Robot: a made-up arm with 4 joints.
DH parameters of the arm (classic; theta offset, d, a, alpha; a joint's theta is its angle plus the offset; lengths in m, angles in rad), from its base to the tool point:
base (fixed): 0 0.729 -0.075 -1.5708
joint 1: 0 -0.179 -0.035 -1.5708
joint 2: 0 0.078 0.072 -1.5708
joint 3: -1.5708 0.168 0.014 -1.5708
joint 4: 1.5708 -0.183 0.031 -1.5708
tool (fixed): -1.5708 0.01 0 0
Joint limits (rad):
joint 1: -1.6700..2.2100
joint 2: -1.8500..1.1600
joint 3: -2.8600..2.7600
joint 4: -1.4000..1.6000
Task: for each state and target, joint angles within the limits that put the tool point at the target. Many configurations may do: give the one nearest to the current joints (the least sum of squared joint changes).
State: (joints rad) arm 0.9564 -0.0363 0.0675 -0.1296
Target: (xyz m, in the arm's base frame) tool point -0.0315 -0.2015 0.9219
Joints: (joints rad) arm 1.7727 0.8405 -0.5013 -0.0908
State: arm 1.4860 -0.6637 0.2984 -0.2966
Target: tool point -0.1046 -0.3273 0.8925
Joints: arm 2.1059 -0.1287 0.0998 -0.2713
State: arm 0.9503 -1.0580 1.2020 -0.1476
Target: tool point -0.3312 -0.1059 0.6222
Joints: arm 1.5235 -1.6613 1.4555 -0.1957
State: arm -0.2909 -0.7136 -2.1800 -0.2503
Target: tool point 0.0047 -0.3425 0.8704
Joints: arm -0.8149 0.1365 -2.4992 -0.1641
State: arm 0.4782 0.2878 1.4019 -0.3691
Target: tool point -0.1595 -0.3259 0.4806
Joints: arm 0.3996 0.1712 1.5100 -0.4102
